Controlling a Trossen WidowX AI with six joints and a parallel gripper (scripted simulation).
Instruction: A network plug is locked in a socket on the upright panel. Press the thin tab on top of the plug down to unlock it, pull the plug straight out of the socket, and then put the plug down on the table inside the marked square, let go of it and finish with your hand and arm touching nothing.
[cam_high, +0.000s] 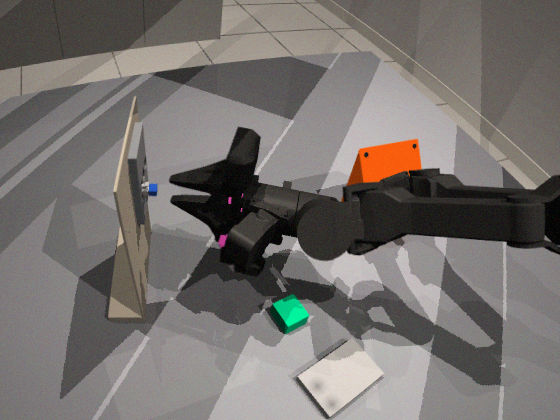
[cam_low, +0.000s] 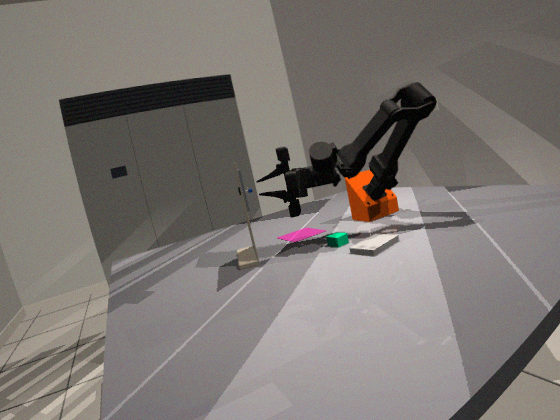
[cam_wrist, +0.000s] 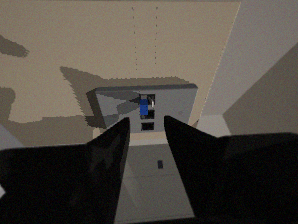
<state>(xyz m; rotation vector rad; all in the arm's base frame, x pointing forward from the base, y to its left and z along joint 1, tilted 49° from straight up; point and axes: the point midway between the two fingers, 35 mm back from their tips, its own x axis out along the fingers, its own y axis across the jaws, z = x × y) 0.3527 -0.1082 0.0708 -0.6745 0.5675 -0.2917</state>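
My gripper tip is 30 mm short of the network plug and 10 mm to the left of it. The rest, counted from my gripper tip: green cube 170 mm below, 140 mm to the left, 130 mm behind; then magenta marked square 180 mm below, 150 mm behind, 70 mm to the right; then socket panel 70 mm below, 50 mm ahead, 30 mm to the right.
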